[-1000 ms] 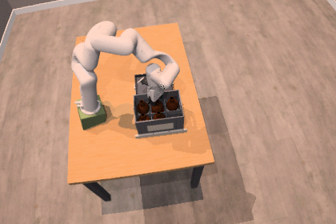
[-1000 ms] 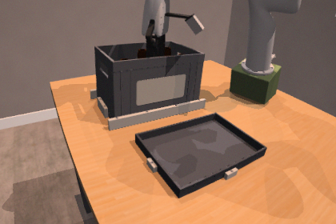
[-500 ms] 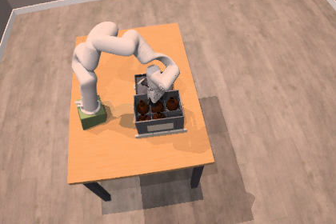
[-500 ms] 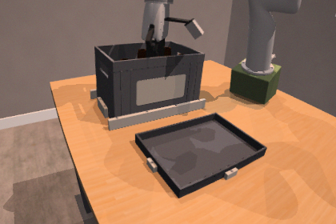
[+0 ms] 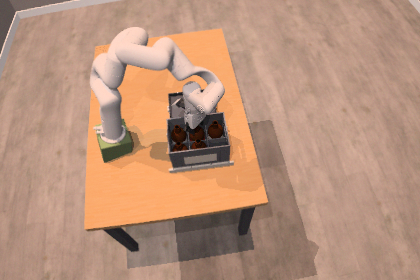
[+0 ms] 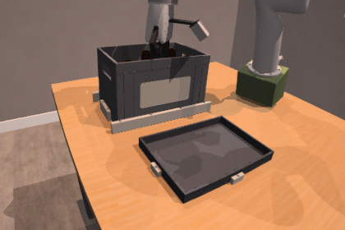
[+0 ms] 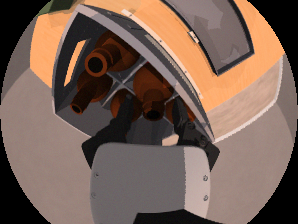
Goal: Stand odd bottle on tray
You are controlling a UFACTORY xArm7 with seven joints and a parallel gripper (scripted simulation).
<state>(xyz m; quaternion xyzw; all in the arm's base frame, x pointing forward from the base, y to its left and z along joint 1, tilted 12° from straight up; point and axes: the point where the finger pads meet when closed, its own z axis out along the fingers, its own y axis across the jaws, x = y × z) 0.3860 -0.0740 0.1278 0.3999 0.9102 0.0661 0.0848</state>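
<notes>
Right now my hand is 40 mm to the left of the crate and 70 mm above it. Also, from my hand: dark tray (230 mm to the left, 150 mm below); then glass bottle (90 mm ahead, 70 mm below).
</notes>
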